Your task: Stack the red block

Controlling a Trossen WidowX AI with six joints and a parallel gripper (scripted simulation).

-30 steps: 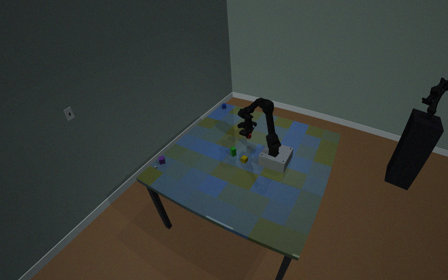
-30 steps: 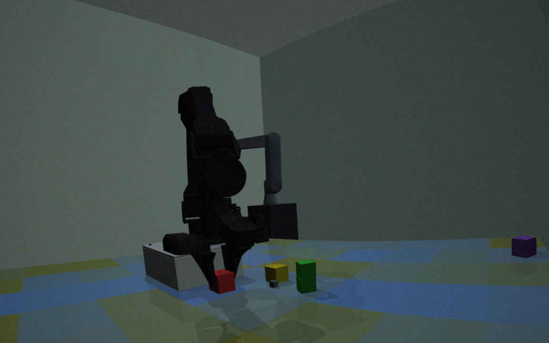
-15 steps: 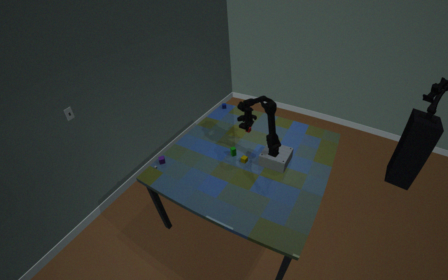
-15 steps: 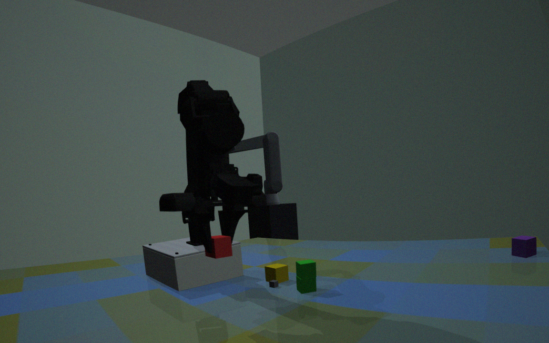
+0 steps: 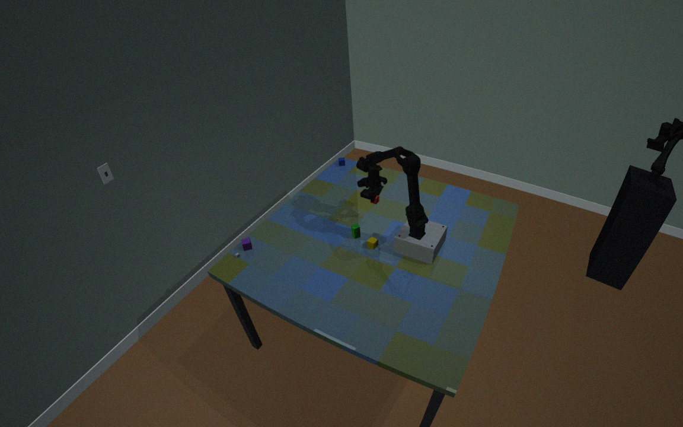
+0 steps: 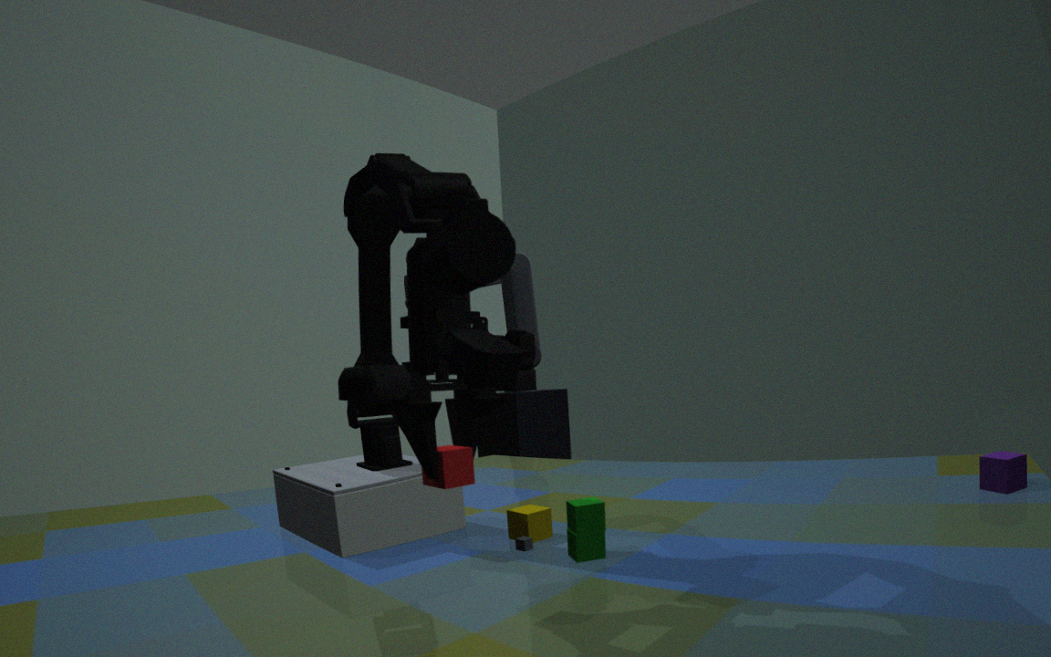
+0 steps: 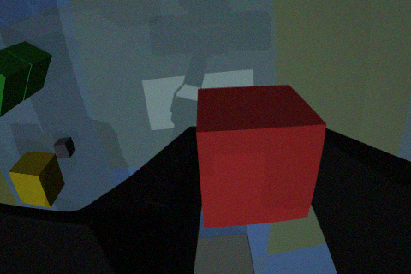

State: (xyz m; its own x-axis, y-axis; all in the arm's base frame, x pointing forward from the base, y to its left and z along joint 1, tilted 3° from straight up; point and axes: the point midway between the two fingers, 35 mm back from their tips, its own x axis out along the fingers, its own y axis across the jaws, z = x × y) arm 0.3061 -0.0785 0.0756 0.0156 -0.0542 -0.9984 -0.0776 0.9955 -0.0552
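Right now my gripper tip is 8 cm past the tiny grey cube, 15 cm to the right of it and 12 cm above it. Round my gripper tip: yellow block (11 cm behind, 19 cm to the left, 11 cm below); blue block (53 cm ahead, 38 cm to the right, 10 cm below); red block (1 cm above).
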